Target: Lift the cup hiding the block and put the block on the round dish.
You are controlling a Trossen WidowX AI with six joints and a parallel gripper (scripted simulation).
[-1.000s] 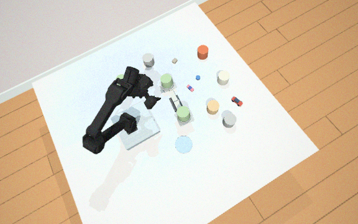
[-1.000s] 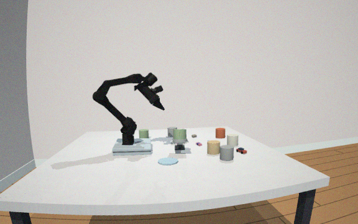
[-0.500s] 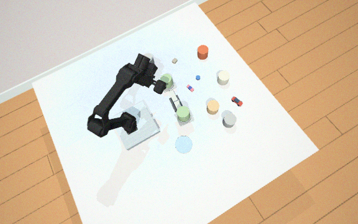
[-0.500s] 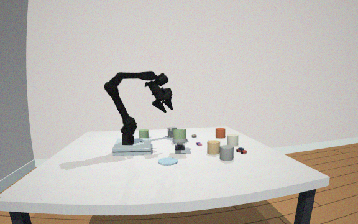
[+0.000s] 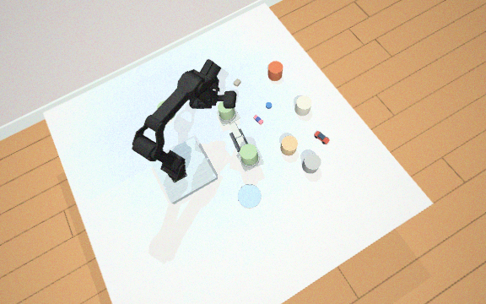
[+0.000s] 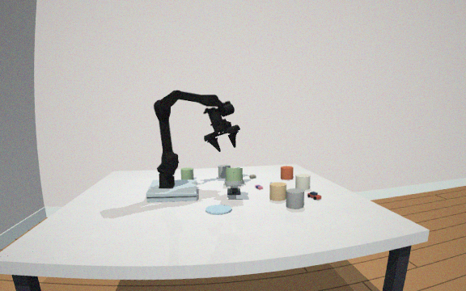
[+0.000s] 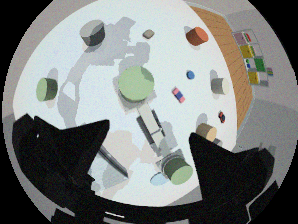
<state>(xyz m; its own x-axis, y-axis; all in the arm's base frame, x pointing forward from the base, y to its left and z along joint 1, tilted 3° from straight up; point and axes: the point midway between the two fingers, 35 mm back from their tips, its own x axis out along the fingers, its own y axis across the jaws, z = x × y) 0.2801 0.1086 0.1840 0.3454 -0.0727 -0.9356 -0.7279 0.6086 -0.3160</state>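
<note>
Now: the mint-green block 15 cm below my gripper tip, 4 cm to the left of it and 3 cm ahead of it. From my gripper tip the other things lie so: pink and blue eraser 18 cm below, 15 cm ahead, 5 cm to the right; balance beam 15 cm below, 9 cm to the right, 2 cm ahead; small balance 17 cm below, 9 cm to the right, 2 cm ahead.
</note>
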